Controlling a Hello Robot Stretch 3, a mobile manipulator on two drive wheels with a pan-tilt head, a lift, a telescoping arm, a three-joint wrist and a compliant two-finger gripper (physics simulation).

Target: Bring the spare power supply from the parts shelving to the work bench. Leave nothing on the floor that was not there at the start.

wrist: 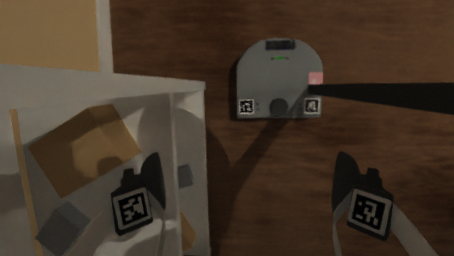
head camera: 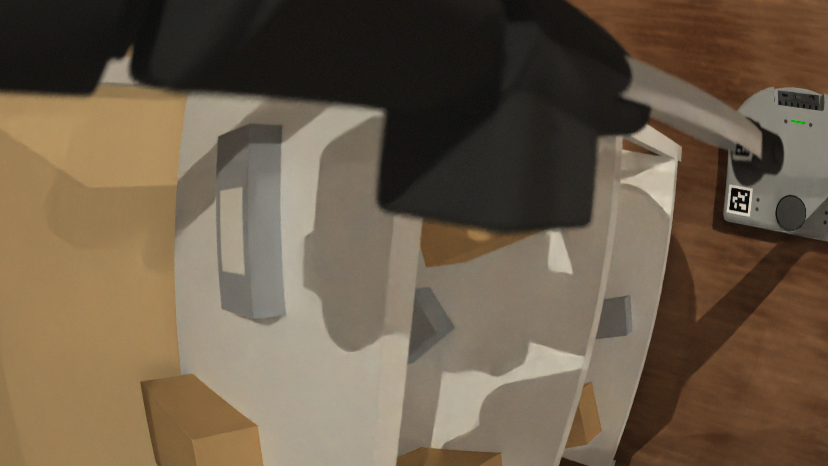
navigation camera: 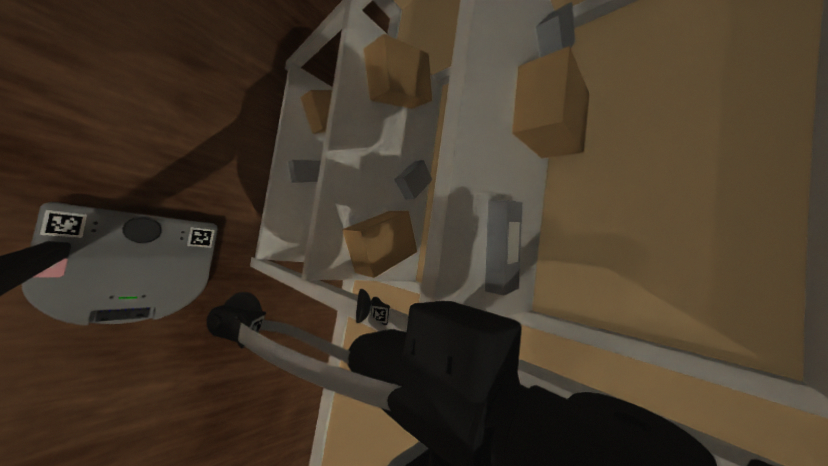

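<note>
A long grey box with a pale label, which looks like the spare power supply [head camera: 263,231] [navigation camera: 502,248], lies on a white board of the parts shelving [head camera: 336,405] [navigation camera: 495,167] [wrist: 125,86]. It does not show in the wrist view. My gripper [navigation camera: 301,312] [wrist: 246,172] is open and empty, its fingers wide apart. In the wrist view its left finger overlaps the shelving's end and its right finger is over the floor. In the navigation view the box is beyond the shelving's end frame from the fingers. The head view shows one finger. The work bench does not show.
Brown cartons [head camera: 199,405] [navigation camera: 550,109] [wrist: 85,150] and smaller grey boxes [head camera: 431,327] [navigation camera: 413,179] [wrist: 62,227] stand on the shelving's boards. My wheeled base [head camera: 811,173] [navigation camera: 121,260] [wrist: 277,85] is on the brown wood floor [head camera: 770,347] [navigation camera: 144,69] [wrist: 400,40], beside the shelving.
</note>
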